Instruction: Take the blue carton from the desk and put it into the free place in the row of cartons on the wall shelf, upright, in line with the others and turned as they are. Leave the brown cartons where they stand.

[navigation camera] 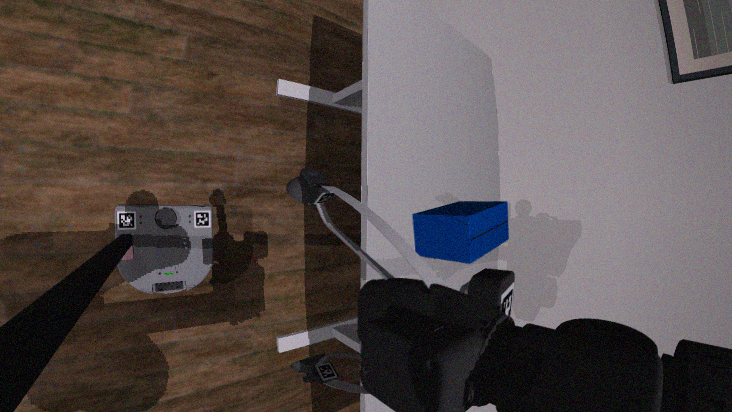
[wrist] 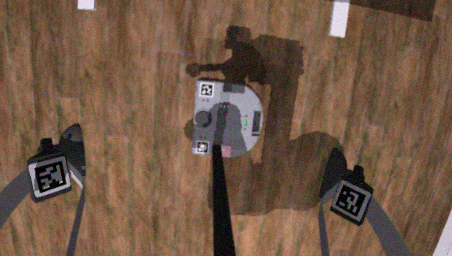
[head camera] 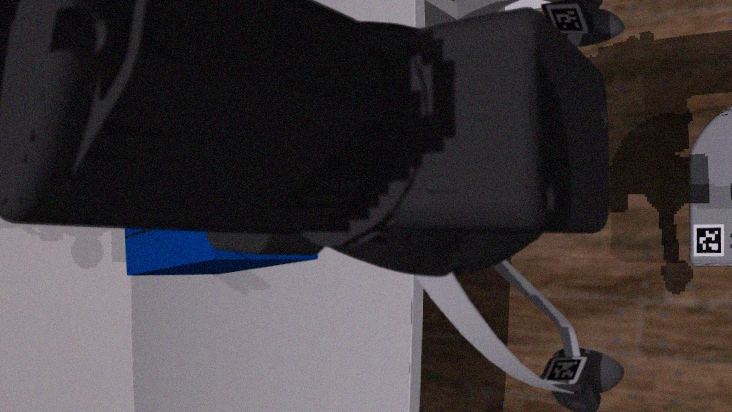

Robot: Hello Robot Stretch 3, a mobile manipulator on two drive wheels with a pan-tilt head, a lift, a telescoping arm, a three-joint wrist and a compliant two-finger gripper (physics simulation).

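Seen in the pictures: gripper, fingertip midpoint: [navigation camera: 298,278] [wrist: 208,156]; robot's base, origin of the base link: [navigation camera: 165,217] [wrist: 205,113].
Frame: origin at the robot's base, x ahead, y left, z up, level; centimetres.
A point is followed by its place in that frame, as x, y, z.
Observation:
The blue carton [head camera: 169,250] {2.1, -70.3, 90.0} [navigation camera: 443,237] {-3.0, -60.4, 82.2} stands on the desk [head camera: 281,348] {17.0, -67.4, 72.0} [navigation camera: 425,127] {28.6, -66.0, 72.0} near the wall. In the head view the dark wrist and gripper body hide most of it; it does not show in the wrist view. My gripper [head camera: 609,197] {-2.2, -12.4, 97.7} [navigation camera: 299,276] {-2.2, -12.4, 97.7} [wrist: 208,156] {-2.2, -12.4, 97.7} is wide open, with no thing between its fingers. Its body appears above the desk, and its fingers point away from the wall, with the tips out past the desk's front edge over the floor. The wall shelf, its free place and the brown cartons do not show in these views.
The robot's base [head camera: 717,148] {-17.6, -10.8, 15.9} [navigation camera: 163,276] {-19.9, 1.8, 15.9} [wrist: 252,100] {-20.7, -10.2, 16.0} stands on the wooden floor in front of the desk. The black mast [navigation camera: 66,312] {-6.0, 11.6, 88.0} [wrist: 222,215] {-6.7, 11.6, 70.1} rises from it. White desk feet [navigation camera: 294,89] [wrist: 340,20] stick out below. A framed picture [navigation camera: 675,66] {52.3, -120.1, 141.0} hangs on the wall.

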